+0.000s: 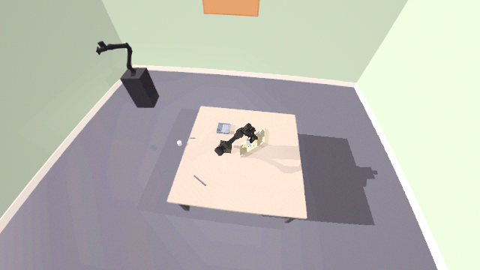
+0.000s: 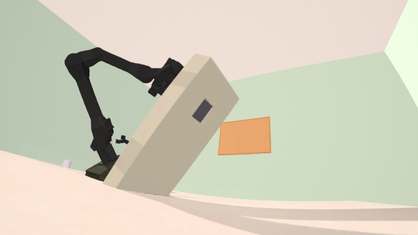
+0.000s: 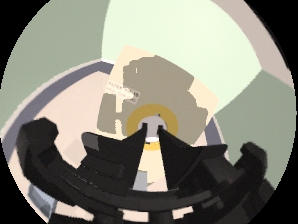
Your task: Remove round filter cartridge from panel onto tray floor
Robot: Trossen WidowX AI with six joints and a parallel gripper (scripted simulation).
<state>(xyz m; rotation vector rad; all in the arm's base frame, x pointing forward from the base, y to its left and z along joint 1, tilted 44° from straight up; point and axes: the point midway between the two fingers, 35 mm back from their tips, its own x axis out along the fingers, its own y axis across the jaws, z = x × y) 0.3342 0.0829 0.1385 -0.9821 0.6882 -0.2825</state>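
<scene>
The white round cartridge lies 1 cm ahead of my gripper tip and 1 cm below it. From my gripper tip the other things lie so: small white cylinder 87 cm behind, 9 cm to the left, 23 cm below; then tray 38 cm behind, 33 cm to the left, 24 cm below; then cream service panel 3 cm behind, 8 cm below.
</scene>
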